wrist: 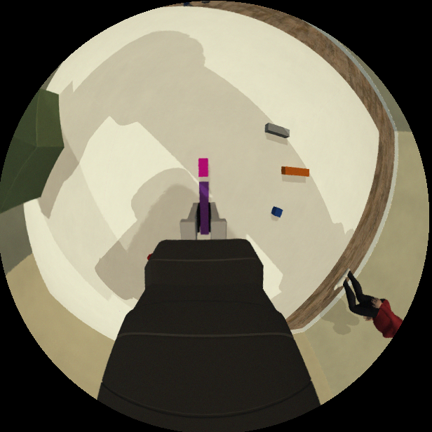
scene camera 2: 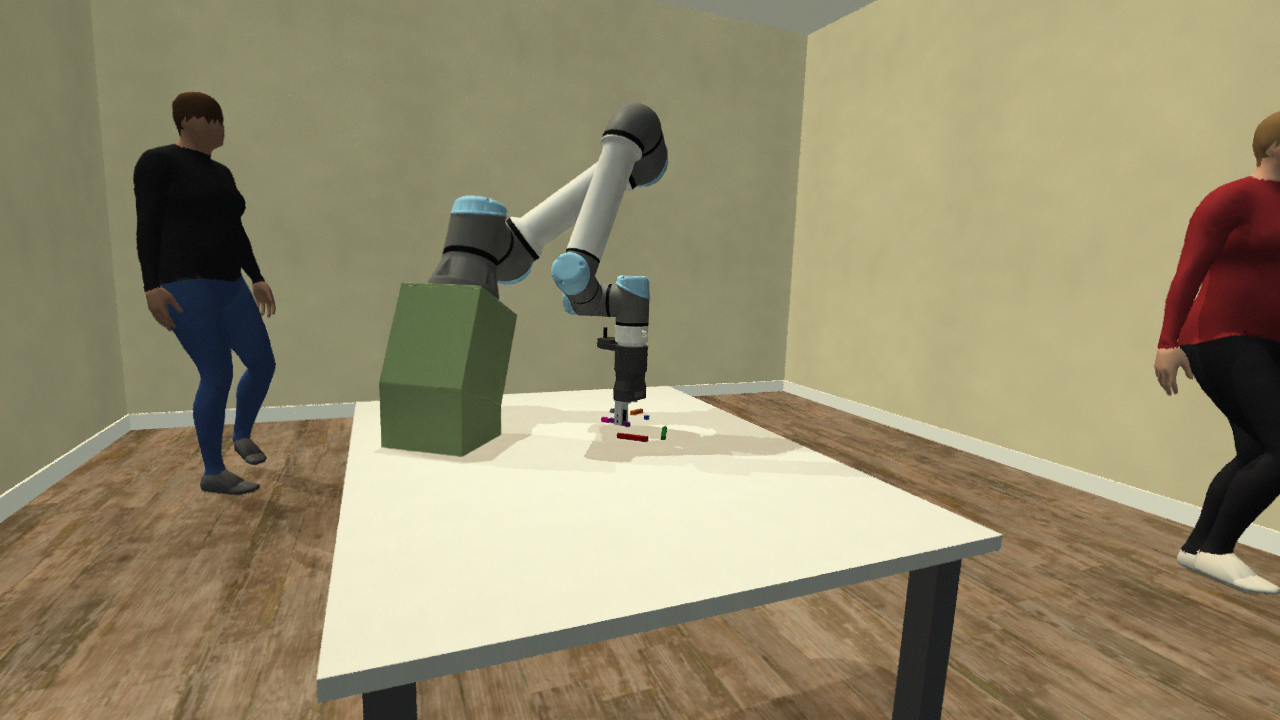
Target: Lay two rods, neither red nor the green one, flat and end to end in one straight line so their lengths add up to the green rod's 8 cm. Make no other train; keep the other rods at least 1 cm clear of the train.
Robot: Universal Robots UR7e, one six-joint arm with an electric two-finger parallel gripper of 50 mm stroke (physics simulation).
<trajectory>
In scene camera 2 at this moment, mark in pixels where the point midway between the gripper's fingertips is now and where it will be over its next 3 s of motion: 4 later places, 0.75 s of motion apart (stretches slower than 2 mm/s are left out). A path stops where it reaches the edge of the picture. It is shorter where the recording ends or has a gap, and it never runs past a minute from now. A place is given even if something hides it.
My gripper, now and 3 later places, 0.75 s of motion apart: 620, 424; 619, 423; 620, 400; 622, 366
</trajectory>
